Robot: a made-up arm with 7 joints.
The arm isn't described. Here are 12 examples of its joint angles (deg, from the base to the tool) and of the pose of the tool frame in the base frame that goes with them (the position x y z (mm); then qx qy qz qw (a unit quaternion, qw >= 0)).
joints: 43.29 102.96 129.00 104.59 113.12 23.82 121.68
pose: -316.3 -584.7 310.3 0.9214 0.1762 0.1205 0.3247
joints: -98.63 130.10 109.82 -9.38 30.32 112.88 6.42
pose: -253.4 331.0 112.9 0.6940 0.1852 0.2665 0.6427
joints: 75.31 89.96 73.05 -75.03 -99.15 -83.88 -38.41
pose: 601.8 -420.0 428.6 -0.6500 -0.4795 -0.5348 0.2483
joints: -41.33 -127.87 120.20 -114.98 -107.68 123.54 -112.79
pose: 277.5 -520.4 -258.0 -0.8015 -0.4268 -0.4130 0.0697
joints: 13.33 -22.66 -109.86 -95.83 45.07 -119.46 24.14
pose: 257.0 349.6 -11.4 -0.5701 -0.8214 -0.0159 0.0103
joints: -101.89 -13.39 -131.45 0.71 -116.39 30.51 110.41
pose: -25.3 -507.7 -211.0 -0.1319 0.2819 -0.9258 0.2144
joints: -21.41 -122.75 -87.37 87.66 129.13 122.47 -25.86
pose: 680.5 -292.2 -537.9 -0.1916 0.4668 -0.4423 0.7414
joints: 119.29 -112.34 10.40 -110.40 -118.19 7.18 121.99
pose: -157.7 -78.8 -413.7 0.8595 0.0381 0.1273 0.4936
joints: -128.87 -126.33 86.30 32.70 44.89 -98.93 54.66
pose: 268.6 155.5 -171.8 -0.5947 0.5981 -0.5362 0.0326
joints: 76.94 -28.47 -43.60 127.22 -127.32 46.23 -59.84
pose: -429.7 1075.9 704.2 -0.0696 0.9367 0.3360 0.0699
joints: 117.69 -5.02 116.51 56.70 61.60 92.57 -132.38
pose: 75.7 -586.7 537.3 0.4595 -0.5365 -0.6644 0.2441
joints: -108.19 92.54 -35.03 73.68 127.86 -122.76 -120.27
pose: -898.5 -1100.0 341.4 0.6906 -0.1885 -0.6928 0.0871
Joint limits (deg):
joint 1: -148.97..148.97
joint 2: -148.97..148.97
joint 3: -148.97..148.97
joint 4: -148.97..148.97
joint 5: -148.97..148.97
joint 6: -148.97..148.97
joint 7: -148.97..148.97
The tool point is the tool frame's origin. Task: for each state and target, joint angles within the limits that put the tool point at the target. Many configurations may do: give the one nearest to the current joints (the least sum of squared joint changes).
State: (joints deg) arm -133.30 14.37 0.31 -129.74 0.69 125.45 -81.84
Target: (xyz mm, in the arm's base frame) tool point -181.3 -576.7 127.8
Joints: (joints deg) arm -114.57 15.61 11.53 -138.58 7.88 147.13 -61.97
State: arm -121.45 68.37 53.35 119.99 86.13 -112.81 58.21
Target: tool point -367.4 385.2 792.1
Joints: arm -114.66 61.73 28.40 126.30 103.49 -111.74 33.81
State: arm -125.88 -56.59 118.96 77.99 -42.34 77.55 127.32
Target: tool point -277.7 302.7 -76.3
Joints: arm -107.73 -71.18 123.94 34.63 -53.77 91.13 109.63
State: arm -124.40 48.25 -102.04 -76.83 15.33 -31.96 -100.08
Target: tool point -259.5 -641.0 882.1
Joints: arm -147.85 50.97 -106.96 -119.47 -4.09 -32.49 -85.03
